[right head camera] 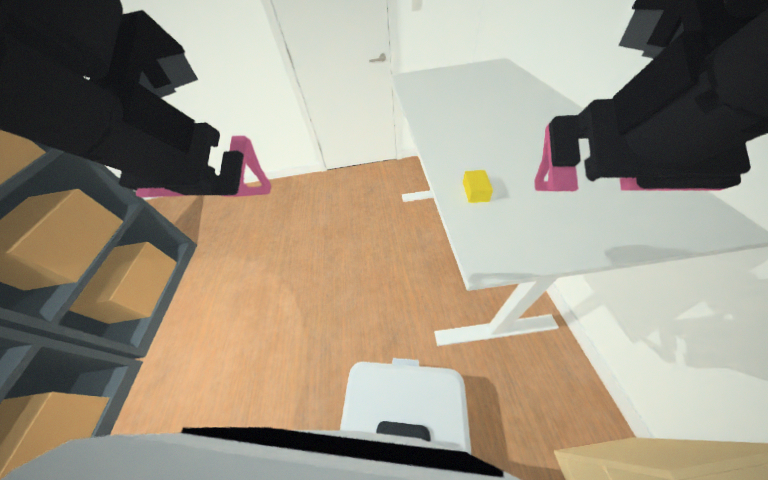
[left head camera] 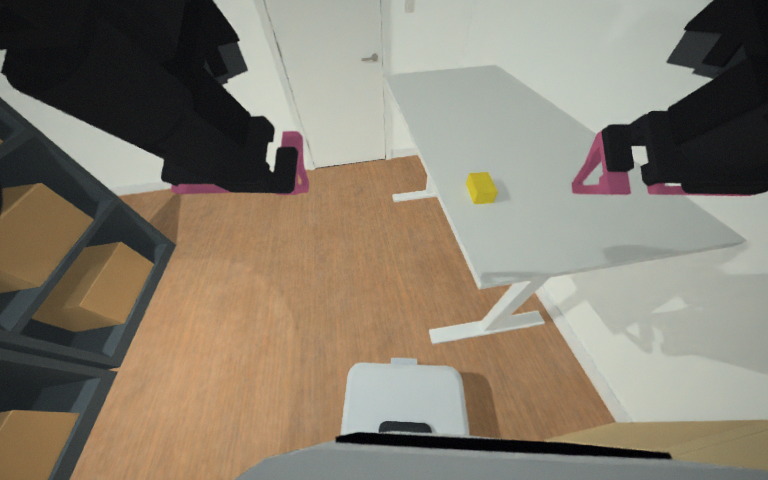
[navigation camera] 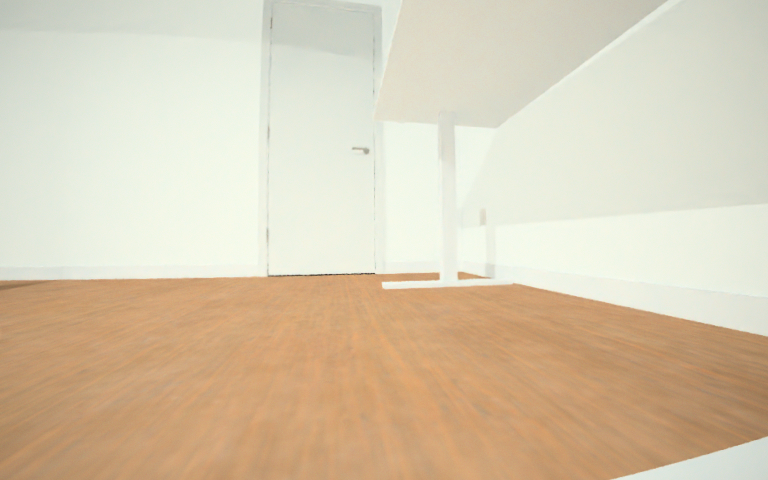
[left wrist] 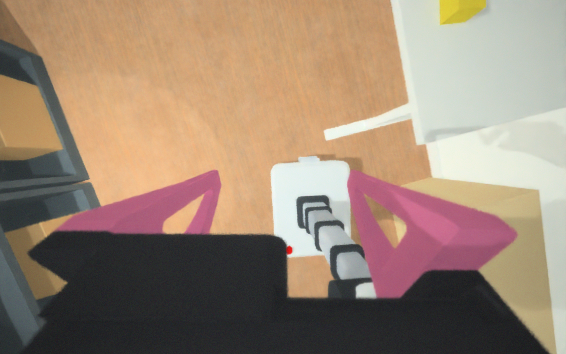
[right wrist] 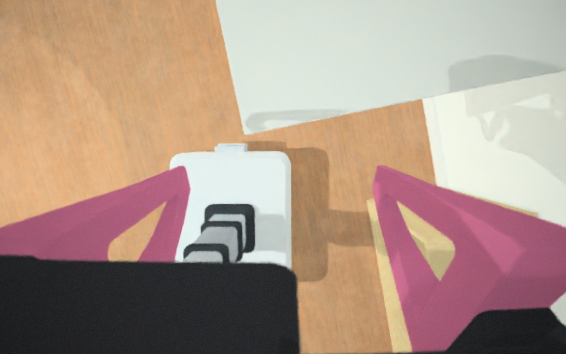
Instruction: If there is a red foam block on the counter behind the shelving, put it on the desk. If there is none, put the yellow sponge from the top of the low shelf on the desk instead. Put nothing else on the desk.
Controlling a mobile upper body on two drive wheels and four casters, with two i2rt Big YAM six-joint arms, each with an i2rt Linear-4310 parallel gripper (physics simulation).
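Places are measured from the left arm's base along level axes (x left, y up, z ahead), in metres.
Where they show: left gripper, fingertip midpoint: (right head camera: 239, 189) (left head camera: 273, 187) (left wrist: 283, 177); right gripper, fingertip midpoint: (right head camera: 578, 184) (left head camera: 610, 188) (right wrist: 281, 176).
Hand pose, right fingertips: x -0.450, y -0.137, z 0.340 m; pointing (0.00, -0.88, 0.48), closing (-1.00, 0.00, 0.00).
Things, the pixels of their top centre, and the offset from my right fingertips. "*": a spot on its surface instead. Level surfaces: height alone.
- yellow sponge, middle of its top: (right head camera: 478, 180) (left head camera: 482, 182) dx -0.001, dy -0.278, dz +0.370 m
- light grey desk, its level: dy -0.323 m
- desk's white foot, surface spot: (right head camera: 495, 330) (left head camera: 487, 327) * dx -0.257, dy -1.172, dz +0.213 m
The yellow sponge (left head camera: 481, 187) (right head camera: 477, 186) (left wrist: 461, 10) rests on the light grey desk (left head camera: 543, 237) (right head camera: 538, 237) (left wrist: 475, 75) (right wrist: 350, 60), near its left edge, with no finger touching it. My left gripper (left head camera: 237, 188) (right head camera: 203, 193) (left wrist: 283, 177) is open and empty, in the air left of the desk. My right gripper (left head camera: 640, 189) (right head camera: 600, 186) (right wrist: 281, 176) is open and empty, raised in the air to the right of the sponge in the head views. No red foam block shows. The counter behind the shelving does not show.
Dark shelving (left head camera: 56, 352) (right head camera: 67, 338) holding cardboard boxes (left head camera: 96, 288) (right head camera: 127, 283) stands at the left. The desk's white foot (left head camera: 487, 327) (right head camera: 495, 330) is on the floor. A pale wooden box (left head camera: 679, 438) (right head camera: 662, 452) is at the lower right. A door (navigation camera: 322, 141) is straight ahead.
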